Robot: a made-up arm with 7 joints.
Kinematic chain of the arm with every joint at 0, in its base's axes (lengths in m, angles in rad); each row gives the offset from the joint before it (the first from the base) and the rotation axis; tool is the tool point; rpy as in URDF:
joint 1: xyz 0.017 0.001 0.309 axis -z
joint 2: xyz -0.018 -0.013 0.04 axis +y
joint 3: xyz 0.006 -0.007 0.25 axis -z
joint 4: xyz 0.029 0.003 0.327 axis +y
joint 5: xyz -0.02 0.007 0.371 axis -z
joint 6: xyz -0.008 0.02 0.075 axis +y
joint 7: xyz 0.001 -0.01 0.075 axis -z
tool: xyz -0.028 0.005 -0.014 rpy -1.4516 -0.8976 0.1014
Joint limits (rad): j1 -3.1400..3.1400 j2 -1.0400..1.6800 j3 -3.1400..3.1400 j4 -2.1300..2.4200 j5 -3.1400..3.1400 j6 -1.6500..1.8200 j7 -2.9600..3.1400
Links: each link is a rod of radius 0.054 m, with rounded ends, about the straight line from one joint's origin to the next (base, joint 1, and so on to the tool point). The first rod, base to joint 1, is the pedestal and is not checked.
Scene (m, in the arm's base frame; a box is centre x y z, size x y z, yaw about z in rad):
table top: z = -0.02
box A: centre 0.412 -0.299 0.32 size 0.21 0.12 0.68 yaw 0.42
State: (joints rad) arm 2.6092 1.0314 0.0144 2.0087 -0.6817 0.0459 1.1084
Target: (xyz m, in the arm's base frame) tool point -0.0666 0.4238 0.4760
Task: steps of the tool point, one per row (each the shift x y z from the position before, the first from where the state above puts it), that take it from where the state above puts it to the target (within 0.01 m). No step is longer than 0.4 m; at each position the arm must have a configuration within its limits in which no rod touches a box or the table.
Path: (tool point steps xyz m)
1: 0.1369 -0.2272 0.1967
2: 0.2532 -0.0991 0.2150
3: 0.2906 0.0803 0.1931
4: 0.2287 0.2536 0.1309
5: 0.0846 0.2995 -0.0722
6: -0.0953 0.2766 -0.0936
7: -0.2211 0.1552 -0.1059
8: -0.2468 -0.0085 -0.1037

